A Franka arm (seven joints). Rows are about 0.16 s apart.
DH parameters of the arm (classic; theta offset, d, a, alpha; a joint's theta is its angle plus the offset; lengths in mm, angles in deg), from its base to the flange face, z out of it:
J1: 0 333 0 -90
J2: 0 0 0 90
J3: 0 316 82.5 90
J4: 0 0 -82.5 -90
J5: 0 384 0 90
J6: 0 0 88 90
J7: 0 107 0 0
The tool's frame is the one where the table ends.
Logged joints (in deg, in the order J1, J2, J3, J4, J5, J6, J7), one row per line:
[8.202 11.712 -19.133 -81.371 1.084 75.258 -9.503]
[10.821 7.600 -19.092 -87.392 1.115 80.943 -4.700]
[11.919 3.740 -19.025 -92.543 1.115 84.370 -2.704]
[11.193 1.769 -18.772 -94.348 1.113 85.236 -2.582]
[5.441 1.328 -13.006 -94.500 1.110 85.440 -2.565]
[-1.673 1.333 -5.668 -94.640 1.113 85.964 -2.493]
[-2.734 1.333 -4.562 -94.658 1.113 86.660 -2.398]
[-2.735 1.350 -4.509 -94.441 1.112 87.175 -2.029]
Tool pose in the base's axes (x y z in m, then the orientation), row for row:
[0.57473 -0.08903 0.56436 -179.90 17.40 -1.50]
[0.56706 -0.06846 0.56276 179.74 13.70 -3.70]
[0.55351 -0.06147 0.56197 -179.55 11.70 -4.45]
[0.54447 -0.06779 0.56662 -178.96 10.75 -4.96]
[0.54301 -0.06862 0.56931 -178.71 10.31 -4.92]
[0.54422 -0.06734 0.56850 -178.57 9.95 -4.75]
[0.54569 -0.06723 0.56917 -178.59 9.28 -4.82]
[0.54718 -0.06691 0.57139 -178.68 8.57 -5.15]
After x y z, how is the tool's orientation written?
As angles about the fixed x, y, z axes (roll, pitch, yaw), in degrees.
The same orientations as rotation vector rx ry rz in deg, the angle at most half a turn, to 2 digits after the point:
[-177.59 2.35 27.17]
[-178.44 5.71 21.45]
[-178.03 6.99 18.21]
[-177.55 7.84 16.64]
[-177.39 7.80 15.92]
[-177.34 7.55 15.35]
[-177.47 7.65 14.31]
[-177.62 8.14 13.22]

